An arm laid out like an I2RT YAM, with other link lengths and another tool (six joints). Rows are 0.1 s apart.
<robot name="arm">
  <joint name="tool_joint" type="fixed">
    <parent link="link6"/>
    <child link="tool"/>
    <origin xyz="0.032 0.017 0.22" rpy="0.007 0 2.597"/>
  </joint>
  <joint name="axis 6" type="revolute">
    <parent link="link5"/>
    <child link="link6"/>
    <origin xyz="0.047 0 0.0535" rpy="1.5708 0 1.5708"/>
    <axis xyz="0 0 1"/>
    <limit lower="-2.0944" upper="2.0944"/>
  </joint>
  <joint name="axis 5" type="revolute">
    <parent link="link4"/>
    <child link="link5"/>
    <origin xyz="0.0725 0.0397 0.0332" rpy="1.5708 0 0"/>
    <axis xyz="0 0 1"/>
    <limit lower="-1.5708" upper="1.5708"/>
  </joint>
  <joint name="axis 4" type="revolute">
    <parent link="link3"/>
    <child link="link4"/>
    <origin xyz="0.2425 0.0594 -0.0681"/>
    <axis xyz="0 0 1"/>
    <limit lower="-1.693" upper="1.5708"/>
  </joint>
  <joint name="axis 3" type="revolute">
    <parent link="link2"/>
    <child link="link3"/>
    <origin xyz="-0.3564 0 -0.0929" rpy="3.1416 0 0"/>
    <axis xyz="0 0 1"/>
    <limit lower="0" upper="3.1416"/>
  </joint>
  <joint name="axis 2" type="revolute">
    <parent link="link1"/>
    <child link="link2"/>
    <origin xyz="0.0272 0.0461 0.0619" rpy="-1.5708 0 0"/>
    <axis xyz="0 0 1"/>
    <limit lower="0" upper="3.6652"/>
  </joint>
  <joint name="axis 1" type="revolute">
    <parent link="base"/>
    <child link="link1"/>
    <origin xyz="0 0 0.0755"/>
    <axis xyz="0 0 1"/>
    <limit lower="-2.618" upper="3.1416"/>
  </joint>
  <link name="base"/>
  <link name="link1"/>
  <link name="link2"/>
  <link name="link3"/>
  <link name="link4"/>
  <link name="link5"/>
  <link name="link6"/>
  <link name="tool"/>
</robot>
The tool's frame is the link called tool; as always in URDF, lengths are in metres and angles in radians.
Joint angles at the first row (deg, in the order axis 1, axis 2, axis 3, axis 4, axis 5, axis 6):
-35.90, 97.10, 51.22, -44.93, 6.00, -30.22
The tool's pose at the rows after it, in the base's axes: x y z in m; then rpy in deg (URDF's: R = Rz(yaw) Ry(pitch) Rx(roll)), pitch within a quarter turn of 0, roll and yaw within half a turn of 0:
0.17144, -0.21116, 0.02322, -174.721, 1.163, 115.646
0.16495, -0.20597, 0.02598, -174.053, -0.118, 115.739
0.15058, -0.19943, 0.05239, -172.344, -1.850, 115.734
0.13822, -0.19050, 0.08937, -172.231, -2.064, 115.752
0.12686, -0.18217, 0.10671, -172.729, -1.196, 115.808
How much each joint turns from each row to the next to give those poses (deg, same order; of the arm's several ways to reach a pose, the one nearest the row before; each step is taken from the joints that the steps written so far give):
0.00, 0.00, 0.00, -0.50, -1.16, -0.02
0.07, -0.20, 0.35, -1.99, -0.02, -0.02
-0.01, -2.31, 3.65, -8.30, 0.68, 0.02
0.01, -4.46, 4.33, -9.03, 0.00, -0.02
0.00, -4.00, 0.48, -3.48, -0.02, -0.05

